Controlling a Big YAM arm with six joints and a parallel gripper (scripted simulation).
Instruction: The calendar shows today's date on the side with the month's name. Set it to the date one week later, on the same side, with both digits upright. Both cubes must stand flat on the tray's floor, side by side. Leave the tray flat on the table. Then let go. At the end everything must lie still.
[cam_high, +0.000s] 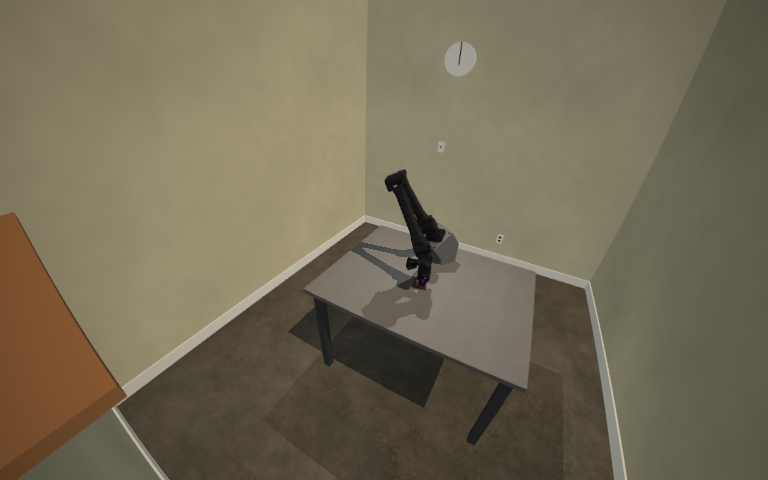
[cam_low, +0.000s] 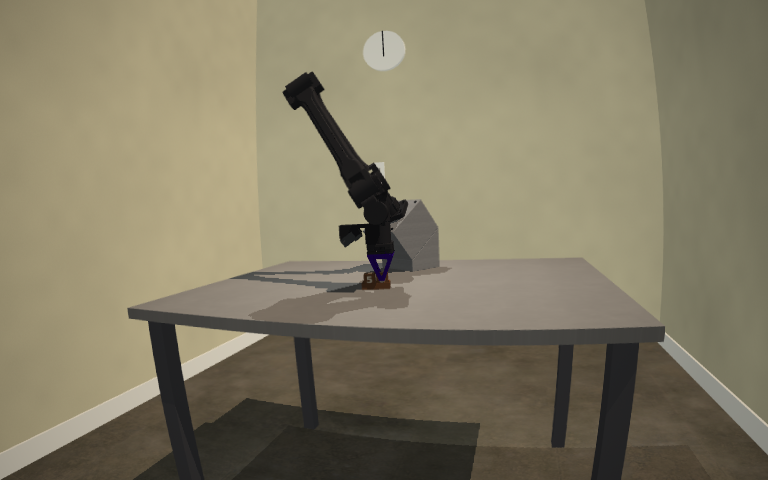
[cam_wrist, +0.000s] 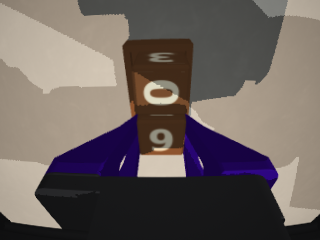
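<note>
Right now my hand is 2 cm to the left of the brown tray and 2 cm above it.
</note>
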